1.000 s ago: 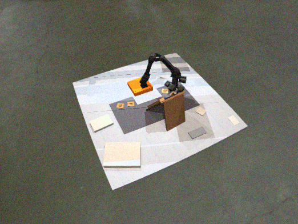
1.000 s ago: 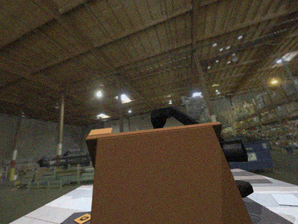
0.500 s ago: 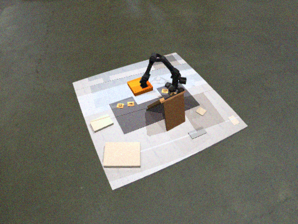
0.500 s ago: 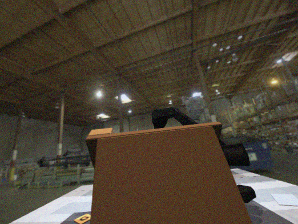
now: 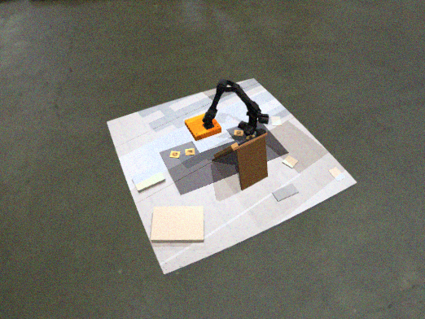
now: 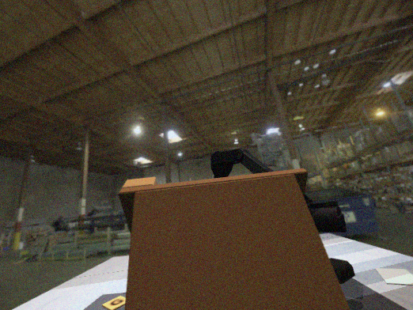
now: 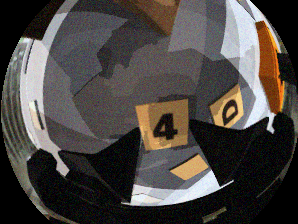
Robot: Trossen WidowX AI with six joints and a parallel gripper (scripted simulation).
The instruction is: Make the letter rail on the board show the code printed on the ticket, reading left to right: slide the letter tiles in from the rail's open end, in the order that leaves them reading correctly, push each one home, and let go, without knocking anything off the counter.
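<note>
My gripper tip is 18 cm to the left of the white ticket, 10 cm short of it and 8 cm below it. The rest, counted from my gripper tip: dark mat (23 cm to the right); then grey plate (49 cm ahead, 6 cm to the right).
</note>
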